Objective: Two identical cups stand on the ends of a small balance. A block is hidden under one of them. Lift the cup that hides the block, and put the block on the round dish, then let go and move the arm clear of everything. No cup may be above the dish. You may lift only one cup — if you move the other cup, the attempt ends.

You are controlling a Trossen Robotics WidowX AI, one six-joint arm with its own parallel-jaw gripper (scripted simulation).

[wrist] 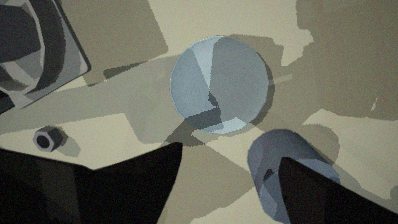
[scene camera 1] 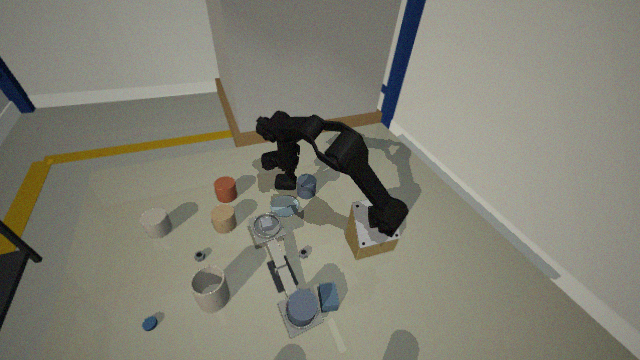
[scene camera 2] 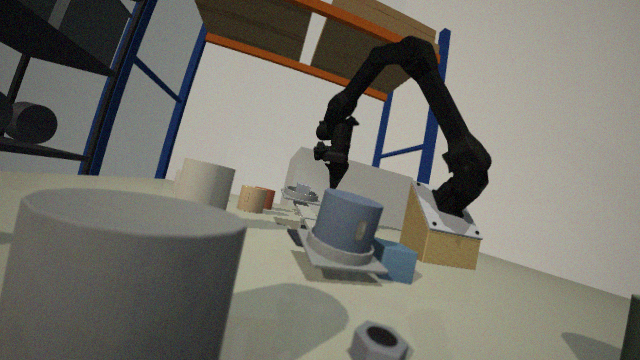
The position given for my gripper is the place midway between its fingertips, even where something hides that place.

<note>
I see my gripper [scene camera 2: 332, 188], a blue-grey cup [scene camera 2: 346, 221], a blue box [scene camera 2: 399, 260] and a balance [scene camera 2: 320, 255].
The balance is seen too in scene camera 1 [scene camera 1: 270, 236]. My gripper shows as well in the wrist view [wrist: 230, 157] and in scene camera 1 [scene camera 1: 289, 183]. The wrist view misses the blue box: it is out of frame.
</note>
